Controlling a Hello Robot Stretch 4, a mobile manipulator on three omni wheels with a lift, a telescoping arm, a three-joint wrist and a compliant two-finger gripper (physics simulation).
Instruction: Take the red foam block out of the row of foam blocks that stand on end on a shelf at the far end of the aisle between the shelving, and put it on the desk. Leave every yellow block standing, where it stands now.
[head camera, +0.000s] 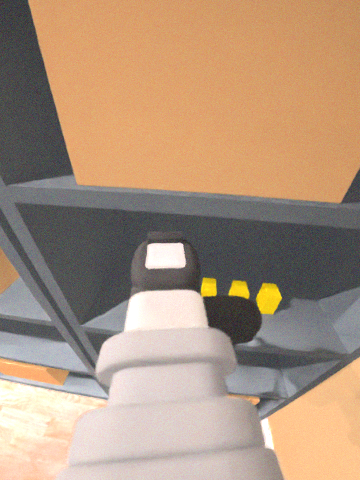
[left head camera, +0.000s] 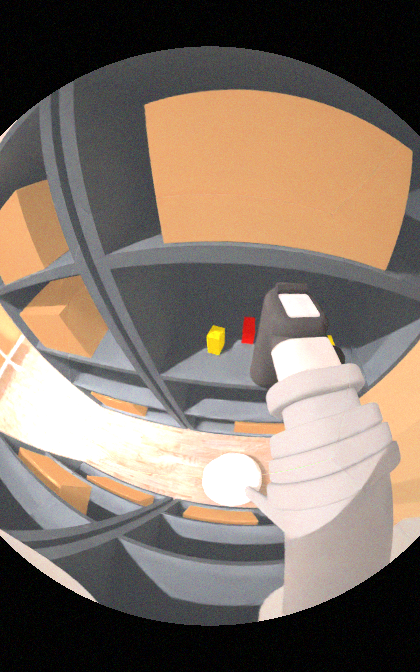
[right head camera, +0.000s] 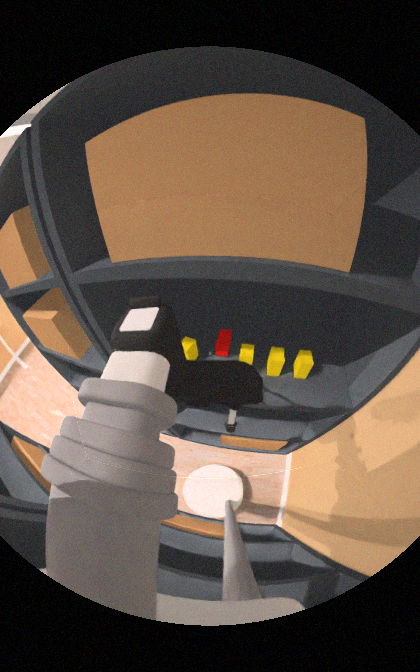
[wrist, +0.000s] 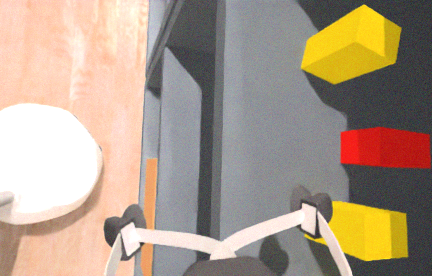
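Pixels of known places: gripper, fingertip midpoint: (wrist: 218, 211); robot's base, link origin: (wrist: 45, 162).
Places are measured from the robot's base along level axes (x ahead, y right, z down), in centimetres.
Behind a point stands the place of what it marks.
The red foam block (left head camera: 248, 330) (right head camera: 223, 342) (wrist: 385, 147) {x 55.6, y 6.0, z -102.3 cm} stands on end on the grey shelf (left head camera: 225, 367) (right head camera: 320, 390) (wrist: 275, 100) {x 45.0, y -1.9, z -96.3 cm}. A yellow block (left head camera: 216, 340) (right head camera: 190, 348) (wrist: 352, 45) {x 50.2, y -5.9, z -104.5 cm} stands on one side of it. Another yellow block (right head camera: 246, 353) (wrist: 370, 232) {x 47.6, y 13.8, z -105.3 cm} is its neighbour on the other side, with two more yellow blocks (right head camera: 275, 361) (right head camera: 303, 364) beyond. My gripper (wrist: 218, 211) {x 32.4, y 8.9, z -103.2 cm} is open and empty. In the wrist view its right fingertip overlaps the edge of the lower yellow block; contact cannot be told. The arm hides the red block in the head camera view. The desk does not show.
A large cardboard box (head camera: 200, 100) {x 38.3, y 4.7, z -154.4 cm} (left head camera: 280, 175) (right head camera: 230, 180) stands on the shelf above, behind a grey shelf edge (head camera: 225, 207) {x 35.4, y 9.6, z -140.7 cm}. A grey upright (left head camera: 125, 320) is left of the blocks. A round white object (left head camera: 232, 479) (right head camera: 213, 490) (wrist: 45, 160) {x 3.8, y -0.3, z -18.7 cm} shows over the wooden floor.
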